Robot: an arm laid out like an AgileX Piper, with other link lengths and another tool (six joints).
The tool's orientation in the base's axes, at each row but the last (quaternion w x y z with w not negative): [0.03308 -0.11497 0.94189 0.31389]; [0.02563 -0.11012 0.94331 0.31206]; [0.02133 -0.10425 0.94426 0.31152]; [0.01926 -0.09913 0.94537 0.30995]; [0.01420 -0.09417 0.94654 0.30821]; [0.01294 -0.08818 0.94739 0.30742]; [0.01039 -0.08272 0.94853 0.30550]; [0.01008 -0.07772 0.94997 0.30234]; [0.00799 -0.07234 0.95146 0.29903]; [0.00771 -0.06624 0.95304 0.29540]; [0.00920 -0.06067 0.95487 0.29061]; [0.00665 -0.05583 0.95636 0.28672]
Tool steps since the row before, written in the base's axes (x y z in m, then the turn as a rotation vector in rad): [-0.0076 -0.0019 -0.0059 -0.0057 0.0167 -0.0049]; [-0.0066 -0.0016 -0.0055 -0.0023 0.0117 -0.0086]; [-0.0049 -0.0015 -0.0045 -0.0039 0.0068 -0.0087]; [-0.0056 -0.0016 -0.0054 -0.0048 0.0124 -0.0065]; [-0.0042 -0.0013 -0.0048 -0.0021 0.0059 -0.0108]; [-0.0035 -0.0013 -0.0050 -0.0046 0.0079 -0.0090]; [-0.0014 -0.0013 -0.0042 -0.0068 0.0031 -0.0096]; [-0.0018 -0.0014 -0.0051 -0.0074 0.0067 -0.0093]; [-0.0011 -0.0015 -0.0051 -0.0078 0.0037 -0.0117]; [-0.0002 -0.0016 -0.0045 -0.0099 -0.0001 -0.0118]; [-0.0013 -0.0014 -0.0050 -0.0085 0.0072 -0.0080]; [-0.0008 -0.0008 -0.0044 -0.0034 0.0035 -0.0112]
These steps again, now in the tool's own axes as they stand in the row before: [0.0085 -0.0031 0.0037 0.0029 0.0115 0.0140]; [0.0074 -0.0030 0.0036 0.0010 0.0046 0.0139]; [0.0055 -0.0028 0.0029 0.0035 0.0011 0.0111]; [0.0063 -0.0033 0.0036 0.0032 0.0069 0.0127]; [0.0048 -0.0030 0.0033 0.0020 -0.0012 0.0123]; [0.0040 -0.0033 0.0034 0.0040 0.0019 0.0121]; [0.0019 -0.0032 0.0027 0.0069 -0.0020 0.0098]; [0.0023 -0.0038 0.0034 0.0070 0.0012 0.0117]; [0.0016 -0.0040 0.0034 0.0079 -0.0025 0.0119]; [0.0006 -0.0038 0.0028 0.0105 -0.0054 0.0099]; [0.0017 -0.0038 0.0034 0.0081 0.0025 0.0108]; [0.0011 -0.0030 0.0033 0.0035 -0.0029 0.0113]
